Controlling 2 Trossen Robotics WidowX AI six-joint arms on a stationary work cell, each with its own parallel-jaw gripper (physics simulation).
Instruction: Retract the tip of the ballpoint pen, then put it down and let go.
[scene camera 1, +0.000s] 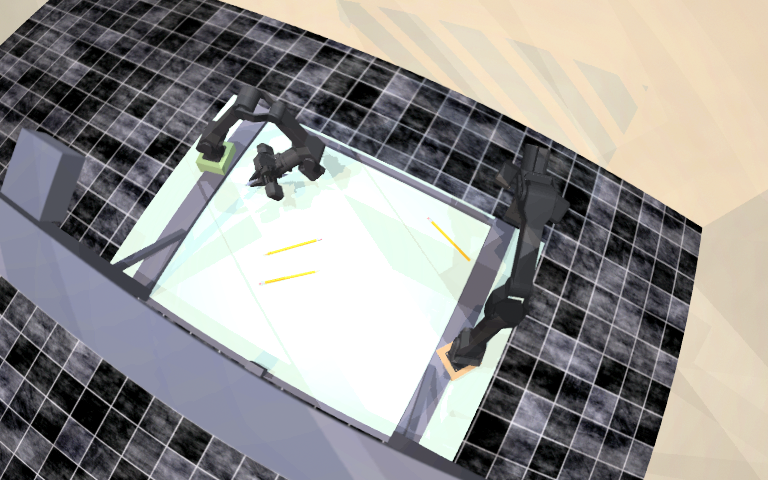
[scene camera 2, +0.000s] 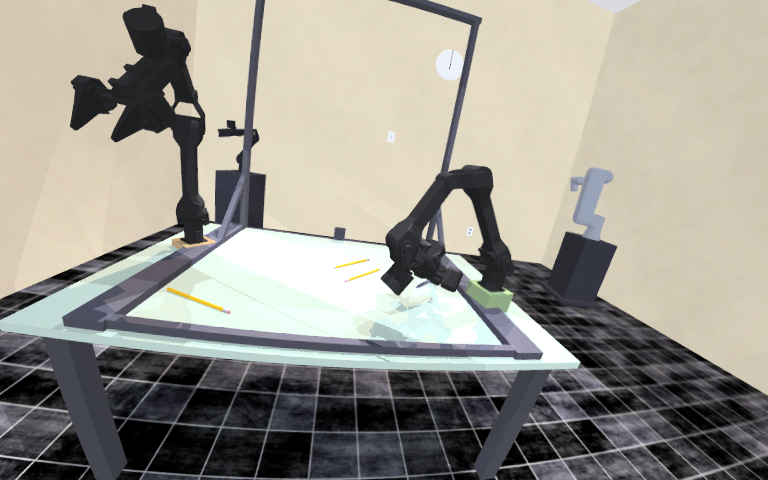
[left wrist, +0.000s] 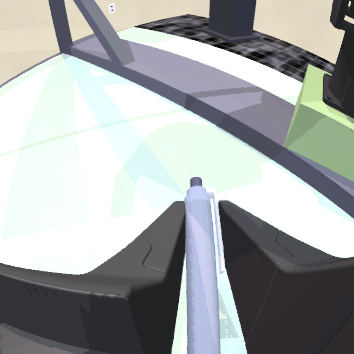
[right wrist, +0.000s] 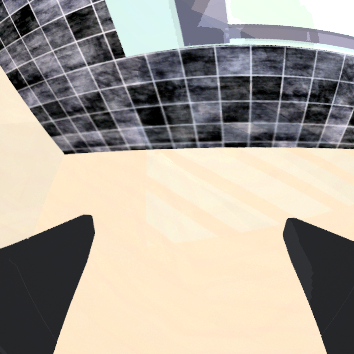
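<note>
The ballpoint pen is pale violet with a clip at its right side and a dark push button standing out of its far end. A small part of the pen shows beside the fingers in scene camera 2. My left gripper is shut on the pen's barrel, which appears a little above the table top. The pen's writing end is out of sight. My right gripper is open and empty, raised high and away from the pen.
Two yellow pencils lie near the table's middle. An orange pencil lies apart from them. A green block is under the left arm's base. Dark rails border the work surface.
</note>
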